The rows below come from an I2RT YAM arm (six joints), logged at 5 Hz.
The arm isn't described. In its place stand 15 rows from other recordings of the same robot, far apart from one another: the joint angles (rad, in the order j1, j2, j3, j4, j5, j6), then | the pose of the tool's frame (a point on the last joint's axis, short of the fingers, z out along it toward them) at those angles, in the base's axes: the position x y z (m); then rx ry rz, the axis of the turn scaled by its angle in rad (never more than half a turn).
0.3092 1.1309 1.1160 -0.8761 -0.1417 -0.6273 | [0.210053, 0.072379, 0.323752, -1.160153, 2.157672, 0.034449]
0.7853 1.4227 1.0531 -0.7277 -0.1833 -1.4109 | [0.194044, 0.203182, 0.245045, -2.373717, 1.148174, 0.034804]
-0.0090 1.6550 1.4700 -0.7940 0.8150 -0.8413 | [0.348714, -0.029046, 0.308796, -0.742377, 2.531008, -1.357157]
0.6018 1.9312 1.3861 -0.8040 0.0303 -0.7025 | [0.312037, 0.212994, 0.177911, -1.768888, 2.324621, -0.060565]
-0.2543 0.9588 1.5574 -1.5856 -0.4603 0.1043 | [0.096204, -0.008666, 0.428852, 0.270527, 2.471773, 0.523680]
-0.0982 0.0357 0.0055 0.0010 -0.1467 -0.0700 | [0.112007, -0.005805, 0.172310, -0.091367, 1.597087, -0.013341]
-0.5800 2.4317 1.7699 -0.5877 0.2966 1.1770 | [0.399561, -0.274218, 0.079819, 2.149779, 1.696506, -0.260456]
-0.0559 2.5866 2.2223 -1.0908 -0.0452 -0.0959 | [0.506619, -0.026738, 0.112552, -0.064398, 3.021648, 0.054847]
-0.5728 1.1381 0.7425 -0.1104 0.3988 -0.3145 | [0.204218, -0.148155, 0.262356, 0.533329, 2.109357, -0.940682]
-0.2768 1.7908 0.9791 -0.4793 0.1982 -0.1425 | [0.305751, -0.094149, 0.130030, 0.234055, 2.877889, -0.365379]
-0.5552 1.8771 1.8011 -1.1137 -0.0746 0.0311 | [0.332123, -0.202888, 0.304793, 0.776918, 2.642492, -0.038357]
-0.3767 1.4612 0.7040 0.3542 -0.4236 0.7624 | [0.292084, -0.099809, 0.209487, 0.829401, 1.816054, 0.667464]
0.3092 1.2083 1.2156 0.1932 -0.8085 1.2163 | [0.247024, 0.105941, 0.441766, -0.049021, 1.706286, 1.746298]
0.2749 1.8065 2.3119 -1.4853 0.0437 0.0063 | [0.316117, 0.087542, 0.450331, -0.324642, 2.529412, 0.053587]
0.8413 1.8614 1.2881 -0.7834 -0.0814 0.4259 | [0.235965, 0.268284, 0.176967, -0.632188, 2.936126, 0.289645]
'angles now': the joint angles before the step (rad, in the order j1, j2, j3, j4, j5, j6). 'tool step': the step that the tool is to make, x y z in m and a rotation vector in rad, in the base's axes. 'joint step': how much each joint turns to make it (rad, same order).
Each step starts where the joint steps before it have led.
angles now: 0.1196 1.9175 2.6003 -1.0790 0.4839 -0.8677
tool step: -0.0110 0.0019 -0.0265 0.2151 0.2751 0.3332
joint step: -0.0336 0.0008 0.0004 -0.2624 -0.4375 0.0256
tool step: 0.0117 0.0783 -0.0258 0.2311 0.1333 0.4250
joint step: 0.1737 0.0771 0.0028 -0.0142 -0.3536 0.0271
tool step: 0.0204 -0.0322 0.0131 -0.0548 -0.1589 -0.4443
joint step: -0.0616 -0.0013 -0.0025 0.1668 0.3569 0.1663
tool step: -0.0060 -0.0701 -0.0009 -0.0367 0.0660 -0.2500
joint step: -0.1743 -0.0198 -0.0003 -0.0908 0.0786 0.0202
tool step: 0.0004 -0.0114 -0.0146 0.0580 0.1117 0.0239
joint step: -0.0386 0.0192 0.0003 -0.0930 -0.0854 0.0038
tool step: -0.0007 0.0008 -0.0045 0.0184 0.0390 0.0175
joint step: -0.0003 0.0059 0.0011 -0.0345 -0.0252 0.0000
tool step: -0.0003 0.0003 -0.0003 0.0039 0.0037 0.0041
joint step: 0.0003 -0.0002 -0.0004 -0.0035 -0.0054 -0.0001
